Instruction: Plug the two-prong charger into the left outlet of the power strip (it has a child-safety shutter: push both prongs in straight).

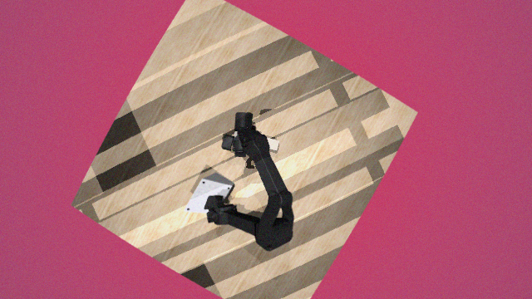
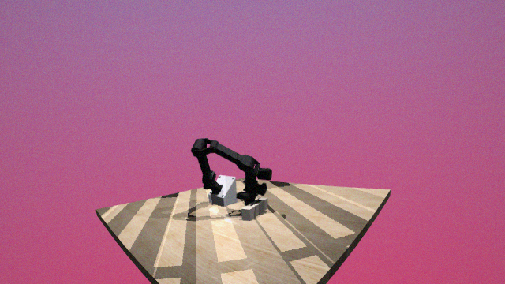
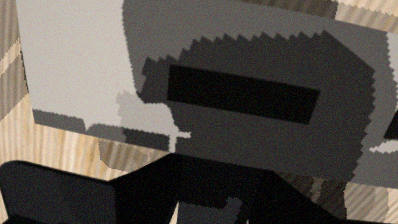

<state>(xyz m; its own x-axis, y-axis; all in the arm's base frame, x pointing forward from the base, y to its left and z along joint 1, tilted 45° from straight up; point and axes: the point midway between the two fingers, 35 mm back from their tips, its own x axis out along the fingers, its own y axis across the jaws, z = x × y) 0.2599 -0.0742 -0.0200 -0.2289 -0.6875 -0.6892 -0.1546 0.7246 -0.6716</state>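
The black two-prong charger is 20 mm ahead of my gripper tip and 10 mm above it.
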